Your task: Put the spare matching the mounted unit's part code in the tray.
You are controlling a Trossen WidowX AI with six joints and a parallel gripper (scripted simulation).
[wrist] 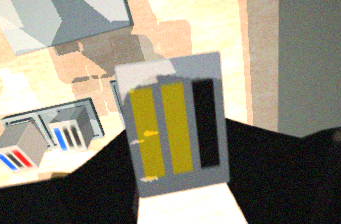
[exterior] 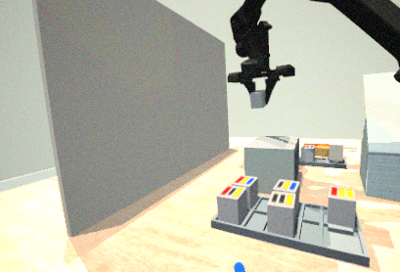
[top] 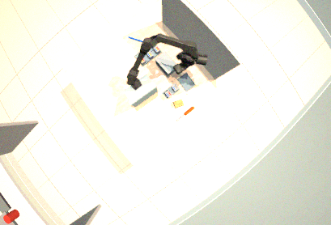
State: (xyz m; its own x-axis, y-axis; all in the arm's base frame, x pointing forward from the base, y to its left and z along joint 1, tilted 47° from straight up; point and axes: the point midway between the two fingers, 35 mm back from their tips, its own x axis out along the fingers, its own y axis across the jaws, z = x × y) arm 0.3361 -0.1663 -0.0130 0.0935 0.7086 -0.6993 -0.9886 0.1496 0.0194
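The flat grey tray is 2 cm behind my gripper tip, 8 cm to the right of it and 18 cm below it. Also, from my gripper tip: small rack 16 cm behind, 5 cm to the right, 18 cm below; grey mounted unit 6 cm behind, 14 cm to the left, 14 cm below; tall grey wall panel 20 cm ahead, 13 cm to the left, 4 cm above.
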